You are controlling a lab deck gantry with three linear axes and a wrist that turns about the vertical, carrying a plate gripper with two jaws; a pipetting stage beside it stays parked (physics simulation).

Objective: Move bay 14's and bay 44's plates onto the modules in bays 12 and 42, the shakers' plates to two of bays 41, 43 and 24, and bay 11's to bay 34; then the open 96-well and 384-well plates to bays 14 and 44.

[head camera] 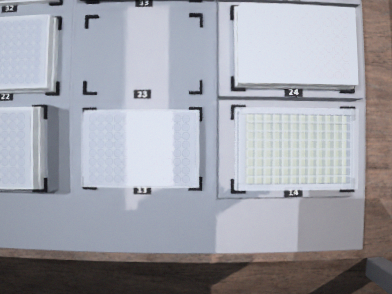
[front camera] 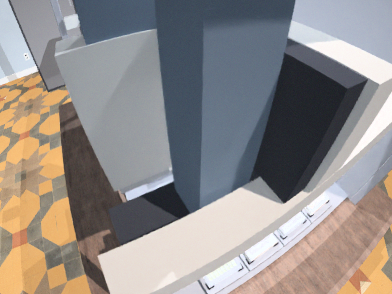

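Places are measured from the robot's base along level axes (x back, y down, z right), in centimetres.
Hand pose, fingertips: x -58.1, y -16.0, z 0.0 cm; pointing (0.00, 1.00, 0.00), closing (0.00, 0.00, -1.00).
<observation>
Things, the pixels of their top centre, and the offset from my fingertips. "pt": a spot on its surface instead.
- open 96-well plate with yellowish wells, middle of its top: [head camera: 300, 149] [front camera: 211, 253] dz -4.3, dx +2.5, dy +13.1 cm
- Bay 23, surface spot: [head camera: 142, 55] pt dz -14.8, dx +19.0, dy +16.0 cm
An open 96-well plate with yellowish wells [head camera: 298, 149] [front camera: 223, 272] sits in bay 14. A lidded plate [head camera: 296, 44] [front camera: 261, 250] sits in bay 24. Another lidded plate [head camera: 14, 147] sits on the raised module left of bay 13, its left part cut off by the frame. Two more plates [front camera: 292, 226] [front camera: 318, 204] lie further along the same row in the front view. Bay 23 [head camera: 142, 55] holds no plate. The gripper's jaws do not show in either view; the beam and columns hide much of the deck in the front view.
A lidded plate [head camera: 150, 149] sits in bay 13, and another [head camera: 25, 52] in bay 22. In the front view, a cream beam [front camera: 200, 240], a blue-grey column [front camera: 225, 100], a pale grey housing [front camera: 120, 110] and dark blocks [front camera: 310, 115] stand over the deck.
</observation>
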